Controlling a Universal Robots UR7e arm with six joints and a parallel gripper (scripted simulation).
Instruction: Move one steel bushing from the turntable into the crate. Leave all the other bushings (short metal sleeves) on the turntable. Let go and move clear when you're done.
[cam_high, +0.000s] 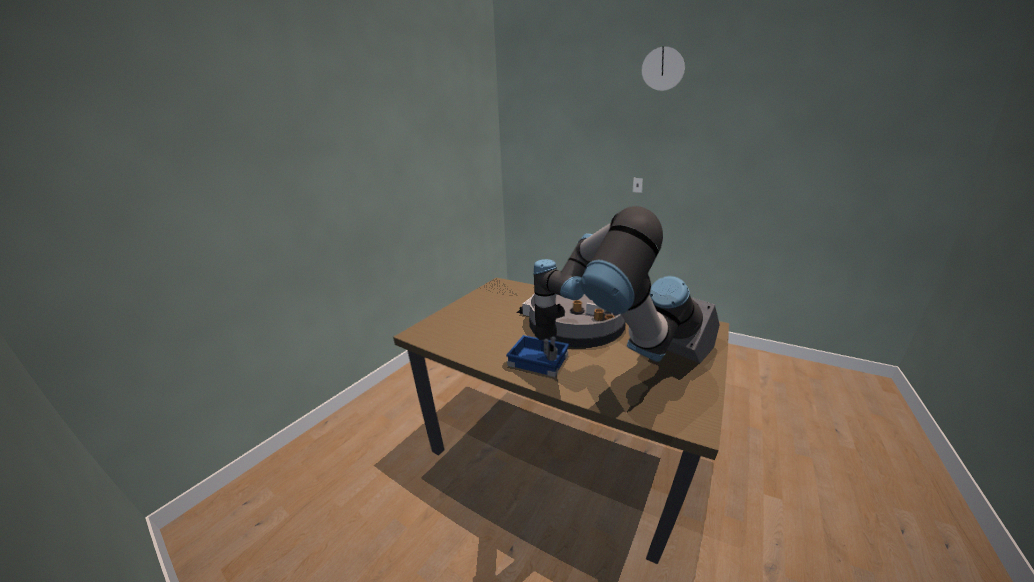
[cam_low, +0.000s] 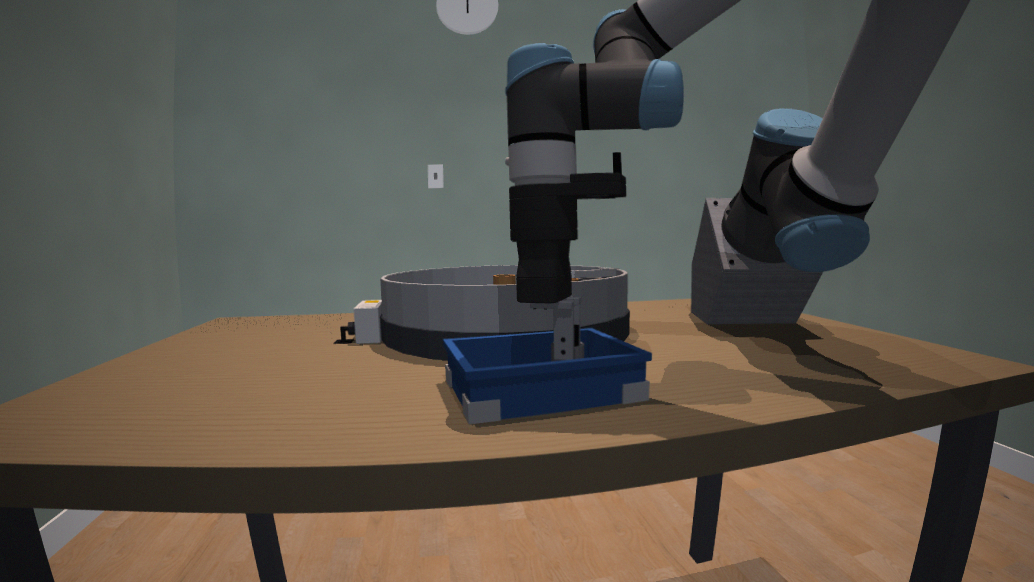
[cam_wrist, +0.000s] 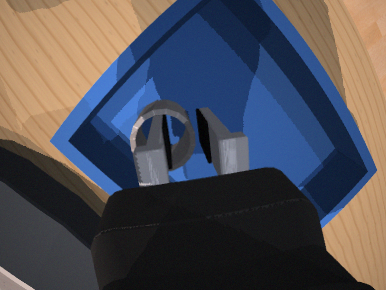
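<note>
Right now my hand is 4 cm short of the blue crate, 2 cm to the right of it and 2 cm above it. Also, from my hand: grey round turntable 1 cm ahead, 32 cm to the right.
</note>
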